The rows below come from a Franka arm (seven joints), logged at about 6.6 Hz.
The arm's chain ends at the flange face. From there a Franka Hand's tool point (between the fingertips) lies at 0.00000 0.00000 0.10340 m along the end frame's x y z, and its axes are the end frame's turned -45 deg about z.
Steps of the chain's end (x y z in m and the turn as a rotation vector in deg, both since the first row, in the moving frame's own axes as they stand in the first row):
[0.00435 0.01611 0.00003 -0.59 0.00 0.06]
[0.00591 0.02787 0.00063 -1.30 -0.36 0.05]
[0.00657 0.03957 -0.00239 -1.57 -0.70 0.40]
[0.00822 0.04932 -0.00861 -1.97 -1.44 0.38]
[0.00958 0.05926 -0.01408 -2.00 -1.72 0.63]
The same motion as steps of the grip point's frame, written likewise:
[-0.00907 0.01522 0.00002 -0.42 -0.42 0.06]
[-0.01765 0.02508 0.00060 -0.66 -1.17 0.05]
[-0.02623 0.03373 -0.00244 -0.62 -1.61 0.40]
[-0.03341 0.04135 -0.00870 -0.37 -2.41 0.38]
[-0.03988 0.04901 -0.01419 -0.20 -2.63 0.63]

